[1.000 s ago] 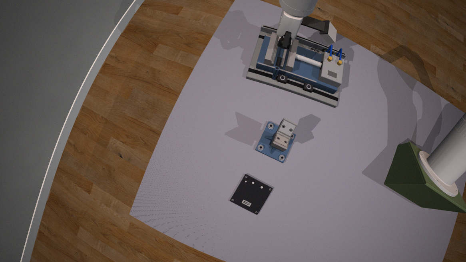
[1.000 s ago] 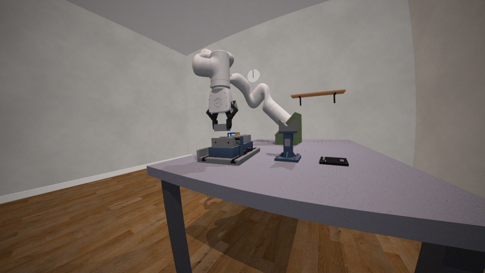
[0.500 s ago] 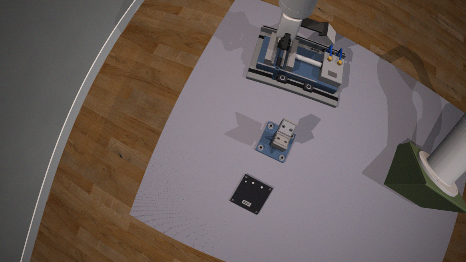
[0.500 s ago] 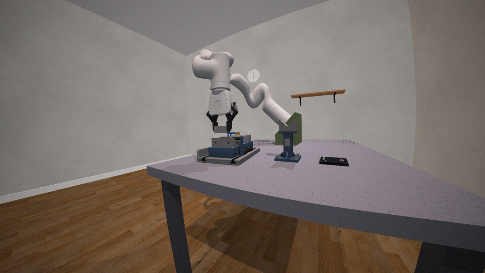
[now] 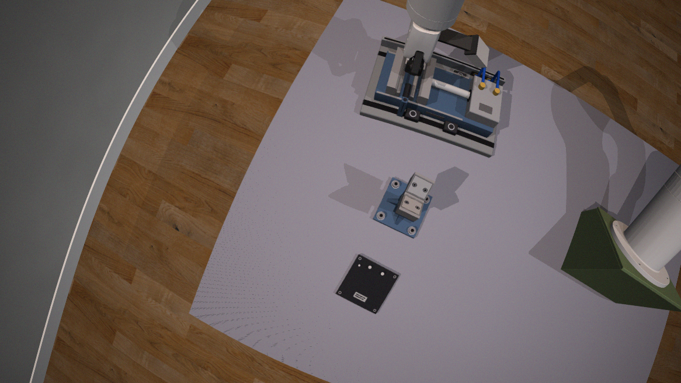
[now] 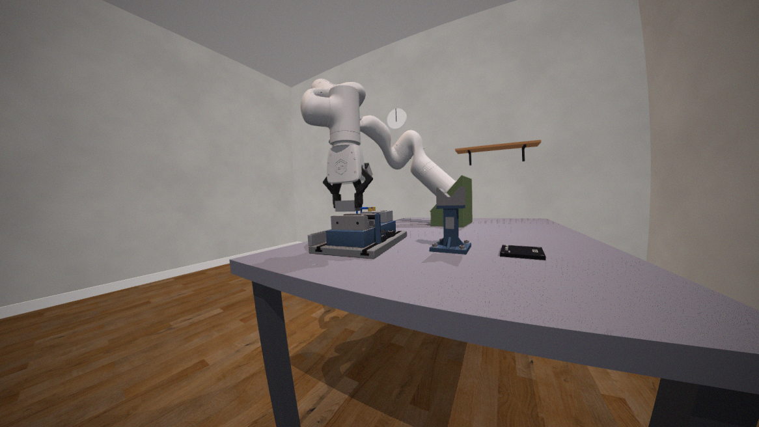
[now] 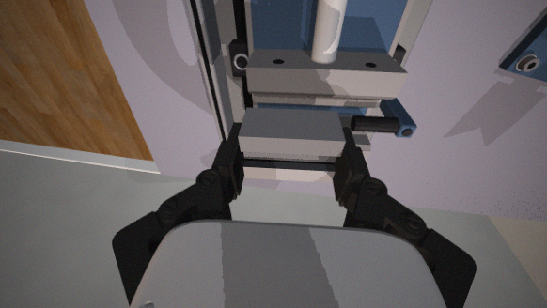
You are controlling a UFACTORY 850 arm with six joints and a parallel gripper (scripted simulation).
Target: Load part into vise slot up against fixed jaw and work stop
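Right now the part is right at my hand. From my hand the other things lie so: moving jaw: 3 cm behind, 2 cm to the left, 5 cm below; then work stop: 7 cm to the left, 4 cm below; then fixed jaw: 3 cm ahead, 2 cm to the left, 5 cm below.
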